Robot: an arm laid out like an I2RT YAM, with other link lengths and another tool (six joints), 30 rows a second.
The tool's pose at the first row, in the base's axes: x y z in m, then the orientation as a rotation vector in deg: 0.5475 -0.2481 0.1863 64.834 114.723 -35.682
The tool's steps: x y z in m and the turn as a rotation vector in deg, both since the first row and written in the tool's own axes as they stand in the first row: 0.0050 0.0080 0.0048 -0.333 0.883 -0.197; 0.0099 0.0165 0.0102 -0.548 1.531 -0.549; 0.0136 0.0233 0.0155 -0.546 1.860 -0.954; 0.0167 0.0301 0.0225 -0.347 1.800 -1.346; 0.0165 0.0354 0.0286 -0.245 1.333 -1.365; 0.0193 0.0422 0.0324 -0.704 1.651 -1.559; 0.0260 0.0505 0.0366 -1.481 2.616 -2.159; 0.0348 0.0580 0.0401 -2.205 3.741 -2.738; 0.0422 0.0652 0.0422 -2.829 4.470 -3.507; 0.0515 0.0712 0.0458 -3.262 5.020 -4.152; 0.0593 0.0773 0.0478 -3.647 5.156 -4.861
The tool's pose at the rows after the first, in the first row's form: 0.5545 -0.2450 0.1790 64.910 115.637 -35.027; 0.5622 -0.2421 0.1714 64.786 116.445 -34.681; 0.5688 -0.2406 0.1649 64.575 116.999 -34.739; 0.5762 -0.2406 0.1578 64.292 117.196 -35.180; 0.5831 -0.2424 0.1540 64.094 116.803 -35.513; 0.5895 -0.2403 0.1491 63.800 117.247 -34.974; 0.5959 -0.2358 0.1408 63.258 118.539 -33.999; 0.6008 -0.2301 0.1313 62.838 119.940 -32.987; 0.6053 -0.2243 0.1238 62.087 121.120 -32.358; 0.6087 -0.2191 0.1139 61.474 122.047 -31.953; 0.6121 -0.2136 0.1062 60.618 122.659 -31.829
